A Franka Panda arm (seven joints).
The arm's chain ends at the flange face. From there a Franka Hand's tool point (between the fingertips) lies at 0.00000 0.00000 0.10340 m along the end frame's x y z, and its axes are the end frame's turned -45 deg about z.
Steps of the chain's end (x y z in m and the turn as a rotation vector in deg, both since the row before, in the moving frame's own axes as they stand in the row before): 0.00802, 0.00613, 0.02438, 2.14, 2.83, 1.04; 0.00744, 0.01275, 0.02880, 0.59, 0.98, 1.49; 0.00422, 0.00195, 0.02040, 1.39, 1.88, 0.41; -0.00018, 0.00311, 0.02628, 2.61, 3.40, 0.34; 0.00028, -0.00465, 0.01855, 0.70, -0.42, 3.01; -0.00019, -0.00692, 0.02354, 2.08, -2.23, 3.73; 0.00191, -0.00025, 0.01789, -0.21, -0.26, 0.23
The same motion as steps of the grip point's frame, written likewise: 0.00767, 0.01094, 0.02418, -0.49, 3.51, 1.04; -0.00176, 0.01480, 0.02878, -0.28, 1.11, 1.49; 0.00577, 0.00500, 0.02031, -0.35, 2.31, 0.41; 0.00533, 0.00310, 0.02599, -0.56, 4.25, 0.34; 0.00388, -0.00451, 0.01854, 0.79, 0.20, 3.01; 0.00475, -0.01053, 0.02339, 3.05, -0.11, 3.73; 0.00093, 0.00111, 0.01789, 0.04, -0.33, 0.23
